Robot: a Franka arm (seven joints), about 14 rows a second.
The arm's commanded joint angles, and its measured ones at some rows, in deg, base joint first. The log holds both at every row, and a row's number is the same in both.
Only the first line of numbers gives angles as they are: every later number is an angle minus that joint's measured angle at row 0.
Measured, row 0:
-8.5, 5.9, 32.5, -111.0, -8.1, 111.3, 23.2
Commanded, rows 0 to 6:
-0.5, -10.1, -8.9, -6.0, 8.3, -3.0, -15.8
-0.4, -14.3, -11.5, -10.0, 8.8, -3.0, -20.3
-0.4, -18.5, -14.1, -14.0, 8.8, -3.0, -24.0
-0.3, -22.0, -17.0, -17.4, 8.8, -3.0, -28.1
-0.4, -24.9, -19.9, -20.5, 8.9, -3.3, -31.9
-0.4, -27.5, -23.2, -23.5, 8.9, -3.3, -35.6
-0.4, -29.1, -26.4, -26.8, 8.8, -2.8, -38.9
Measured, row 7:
-0.8, -21.5, -21.2, -18.1, 7.2, -4.0, -31.8
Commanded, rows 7 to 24:
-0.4, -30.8, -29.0, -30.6, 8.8, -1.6, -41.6
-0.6, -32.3, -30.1, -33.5, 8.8, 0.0, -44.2
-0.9, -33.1, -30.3, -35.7, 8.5, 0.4, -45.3
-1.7, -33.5, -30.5, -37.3, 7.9, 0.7, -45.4
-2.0, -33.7, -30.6, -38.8, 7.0, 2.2, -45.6
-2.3, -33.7, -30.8, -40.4, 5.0, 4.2, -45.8
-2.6, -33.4, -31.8, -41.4, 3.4, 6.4, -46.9
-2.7, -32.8, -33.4, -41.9, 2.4, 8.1, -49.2
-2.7, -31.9, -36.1, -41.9, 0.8, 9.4, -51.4
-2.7, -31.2, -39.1, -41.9, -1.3, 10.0, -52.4
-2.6, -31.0, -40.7, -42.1, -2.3, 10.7, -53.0
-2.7, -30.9, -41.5, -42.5, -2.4, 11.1, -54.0
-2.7, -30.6, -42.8, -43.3, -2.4, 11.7, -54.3
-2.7, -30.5, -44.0, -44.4, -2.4, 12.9, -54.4
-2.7, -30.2, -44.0, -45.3, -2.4, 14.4, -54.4
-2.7, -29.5, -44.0, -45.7, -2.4, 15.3, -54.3
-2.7, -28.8, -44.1, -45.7, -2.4, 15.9, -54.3
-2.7, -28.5, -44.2, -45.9, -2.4, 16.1, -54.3
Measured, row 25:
-2.7, -29.3, -43.8, -45.8, -1.5, 14.8, -53.3
